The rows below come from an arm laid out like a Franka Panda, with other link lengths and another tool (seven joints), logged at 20 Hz.
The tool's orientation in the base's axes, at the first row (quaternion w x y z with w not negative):
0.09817 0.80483 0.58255 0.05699
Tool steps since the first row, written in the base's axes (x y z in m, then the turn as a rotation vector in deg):
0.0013 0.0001 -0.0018 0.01 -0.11 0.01
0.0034 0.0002 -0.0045 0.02 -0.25 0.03
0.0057 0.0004 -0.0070 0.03 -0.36 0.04
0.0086 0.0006 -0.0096 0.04 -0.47 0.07
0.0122 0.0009 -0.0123 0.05 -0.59 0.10
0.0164 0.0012 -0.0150 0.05 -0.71 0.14
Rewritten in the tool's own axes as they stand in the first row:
0.0005 0.0008 0.0020 -0.10 0.04 0.00
0.0014 0.0021 0.0051 -0.23 0.10 0.00
0.0023 0.0036 0.0080 -0.33 0.15 0.00
0.0035 0.0056 0.0111 -0.43 0.19 -0.02
0.0050 0.0083 0.0144 -0.55 0.25 -0.03
0.0066 0.0115 0.0179 -0.66 0.29 -0.06

